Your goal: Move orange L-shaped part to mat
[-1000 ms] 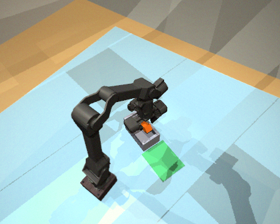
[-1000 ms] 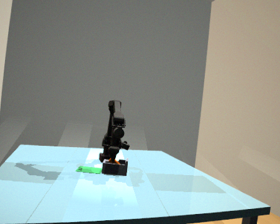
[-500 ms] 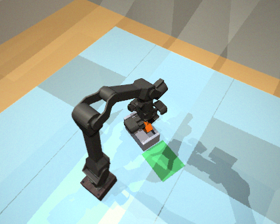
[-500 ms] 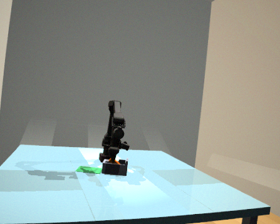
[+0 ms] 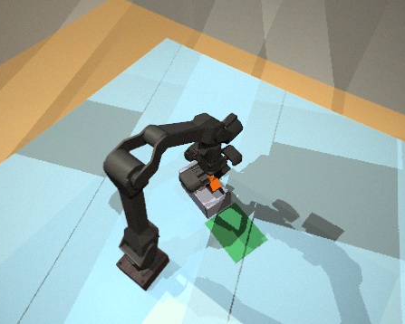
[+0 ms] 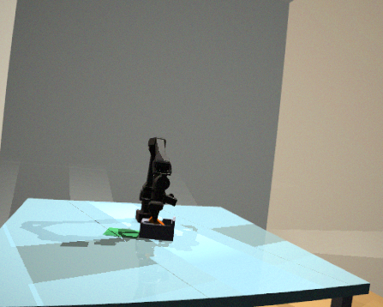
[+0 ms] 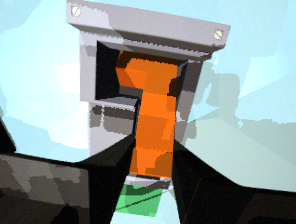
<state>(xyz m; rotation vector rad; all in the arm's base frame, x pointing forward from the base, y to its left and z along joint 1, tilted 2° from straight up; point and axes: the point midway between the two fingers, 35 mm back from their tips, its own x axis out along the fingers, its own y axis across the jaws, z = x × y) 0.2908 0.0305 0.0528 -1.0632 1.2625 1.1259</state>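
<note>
The green mat lies 4 cm behind my gripper tip, 14 cm to the right of it and 8 cm below it. Also, from my gripper tip: orange l-shaped part 1 cm behind, 4 cm to the left, 3 cm below.
</note>
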